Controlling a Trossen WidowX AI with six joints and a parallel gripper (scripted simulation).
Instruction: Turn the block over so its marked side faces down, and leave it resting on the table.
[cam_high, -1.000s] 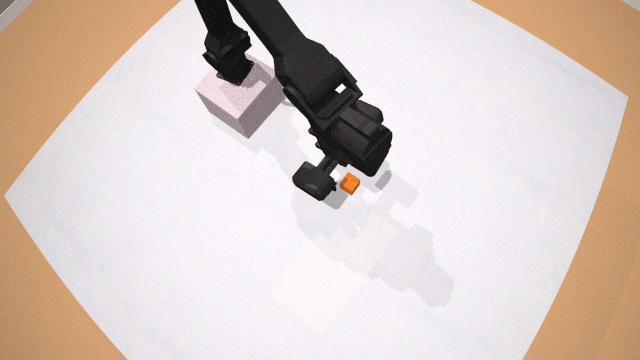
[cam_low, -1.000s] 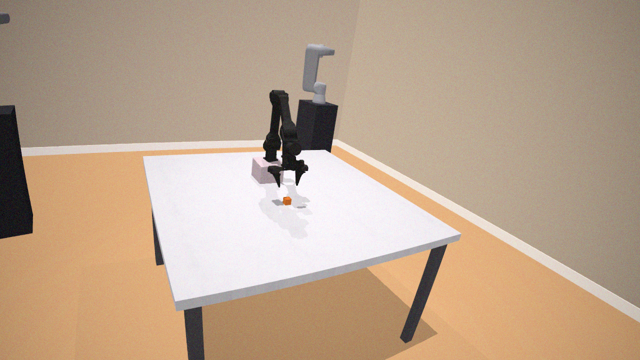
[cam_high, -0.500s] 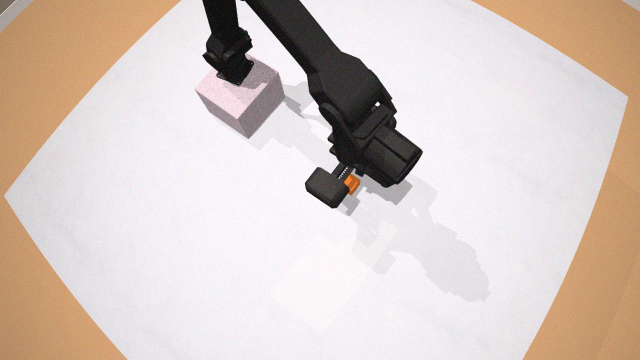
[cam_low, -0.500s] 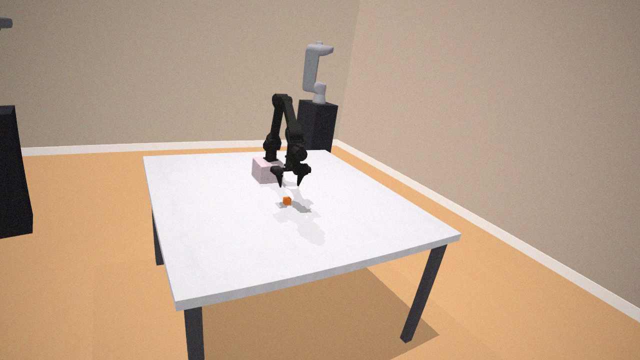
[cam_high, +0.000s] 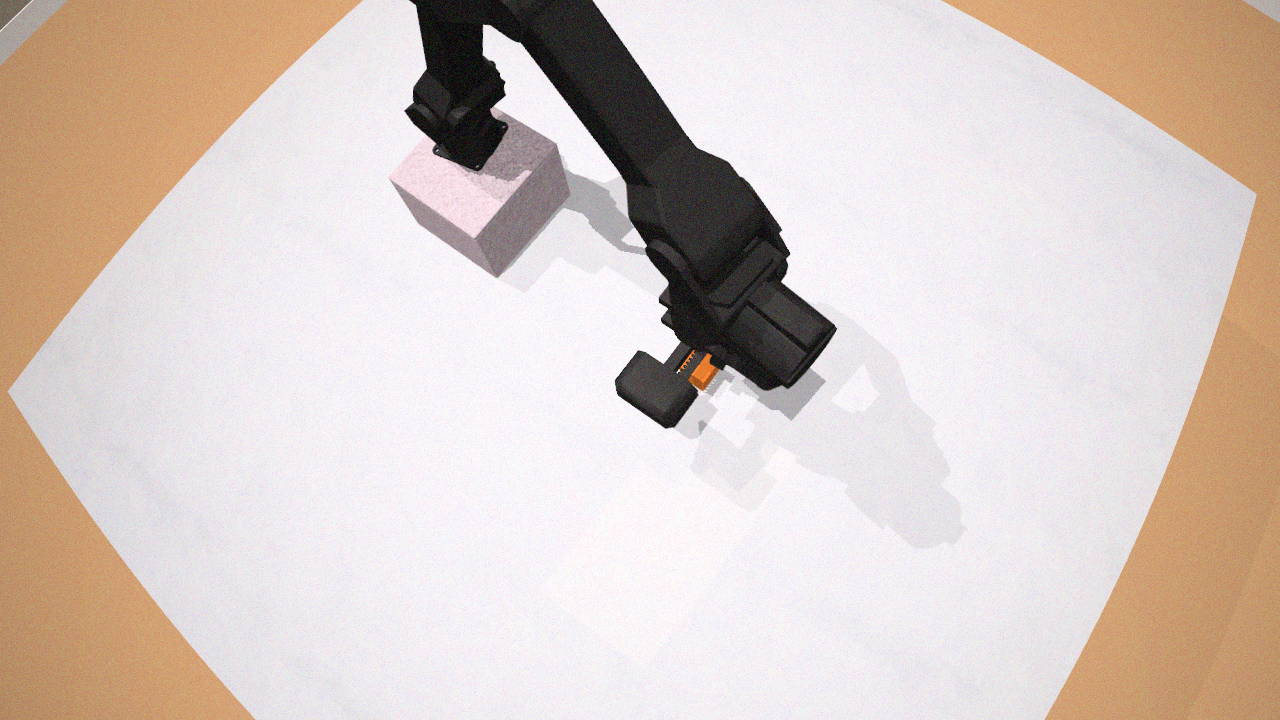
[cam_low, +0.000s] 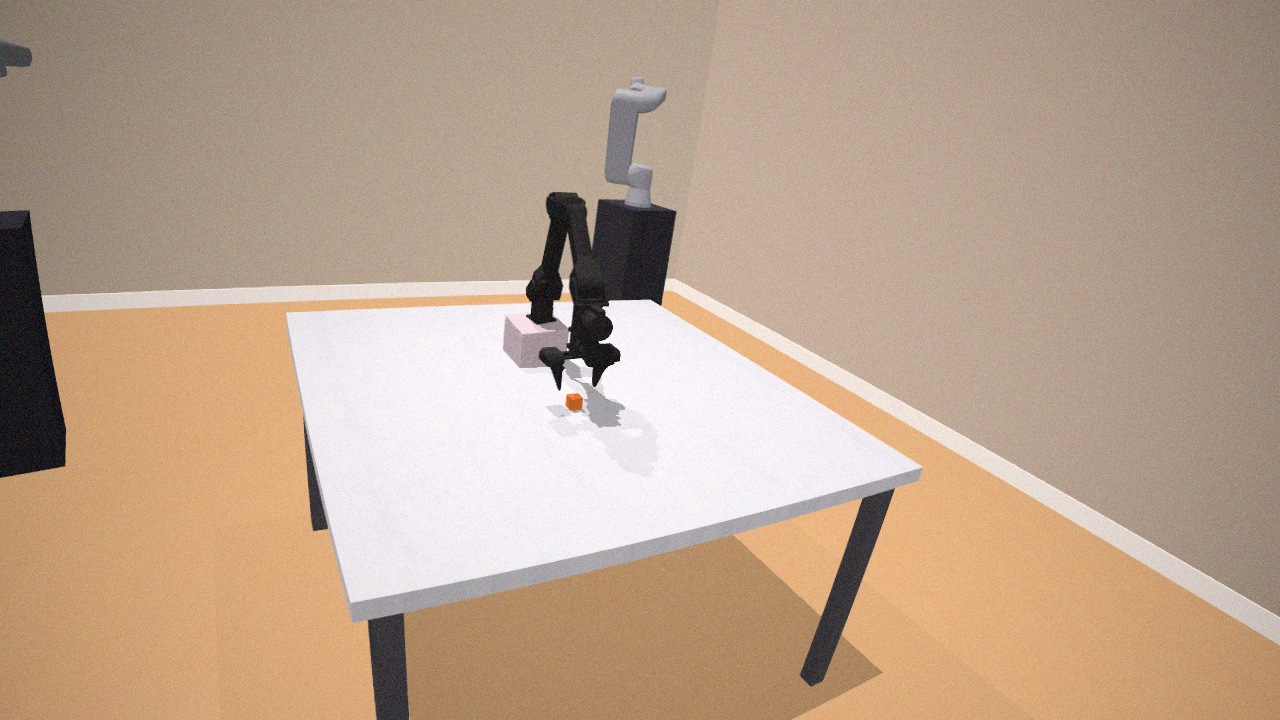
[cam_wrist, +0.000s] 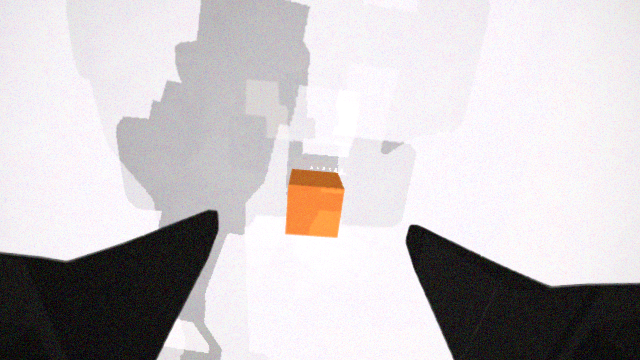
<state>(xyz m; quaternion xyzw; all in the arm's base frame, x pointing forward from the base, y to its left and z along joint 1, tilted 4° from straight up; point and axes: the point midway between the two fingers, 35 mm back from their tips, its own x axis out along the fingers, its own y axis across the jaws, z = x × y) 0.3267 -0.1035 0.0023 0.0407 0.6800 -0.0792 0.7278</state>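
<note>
My gripper tip is 1 cm past the block and 4 cm above it.
</note>
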